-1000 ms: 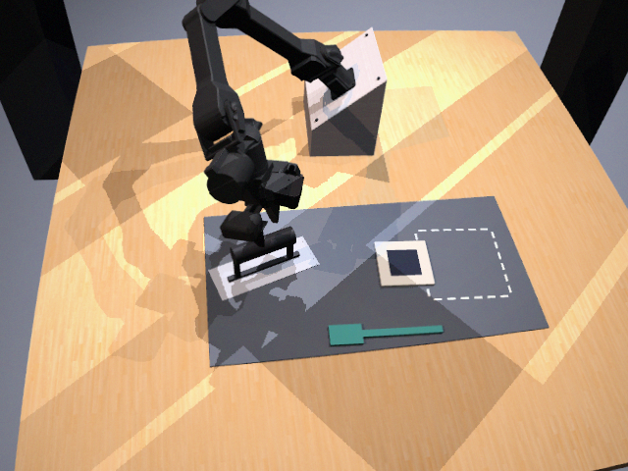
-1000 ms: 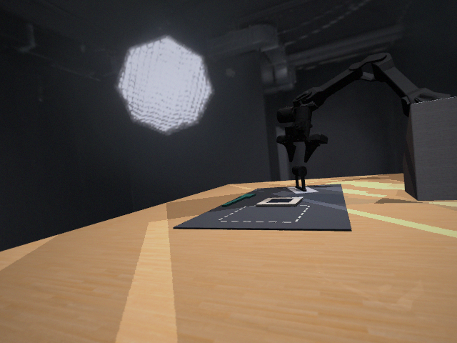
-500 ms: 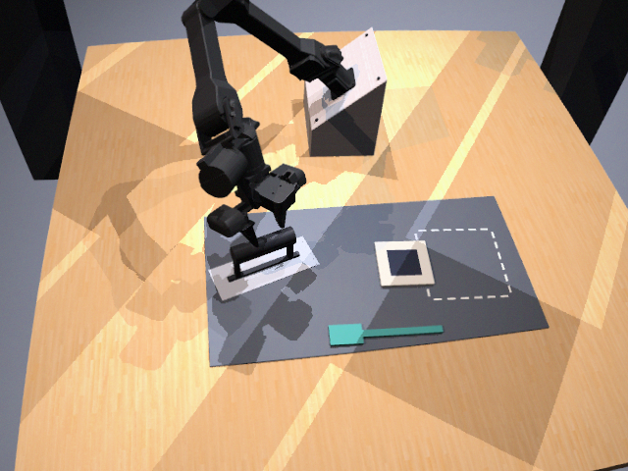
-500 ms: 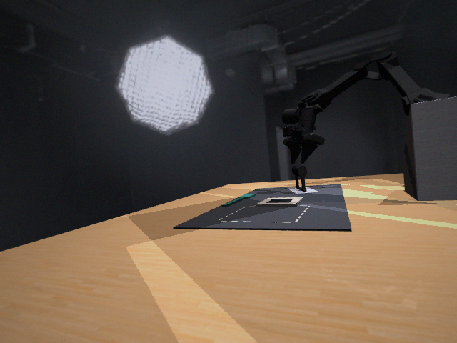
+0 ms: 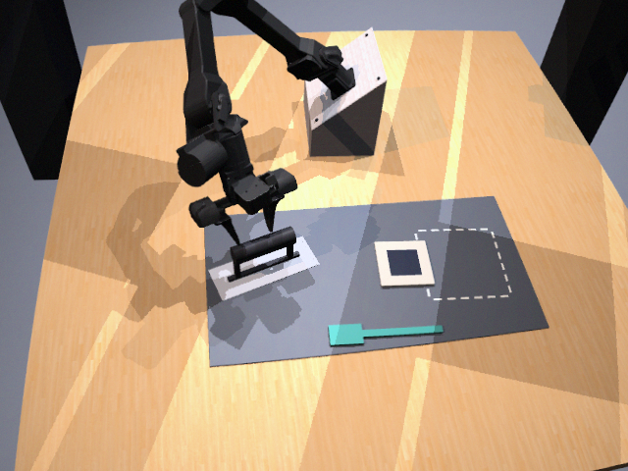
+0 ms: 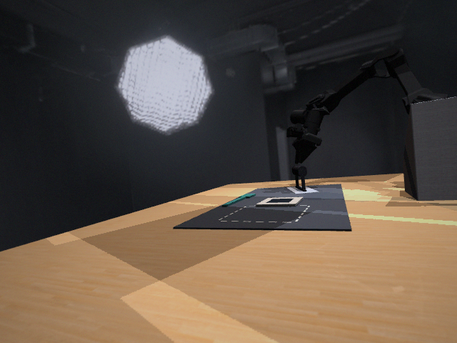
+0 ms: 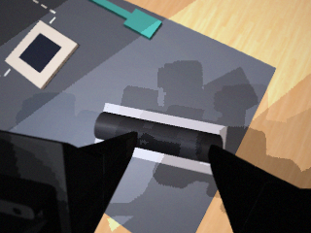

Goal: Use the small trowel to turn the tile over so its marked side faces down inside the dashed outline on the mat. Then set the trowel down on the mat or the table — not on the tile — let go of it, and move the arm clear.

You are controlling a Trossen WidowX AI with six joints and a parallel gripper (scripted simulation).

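The dark mat lies 1 cm ahead of my gripper tip, 22 cm to the left of it and 12 cm below it. From my gripper tip the other things lie so: tile (1 cm behind, 29 cm to the left, 9 cm below); then teal trowel (15 cm ahead, 21 cm to the left, 9 cm below).
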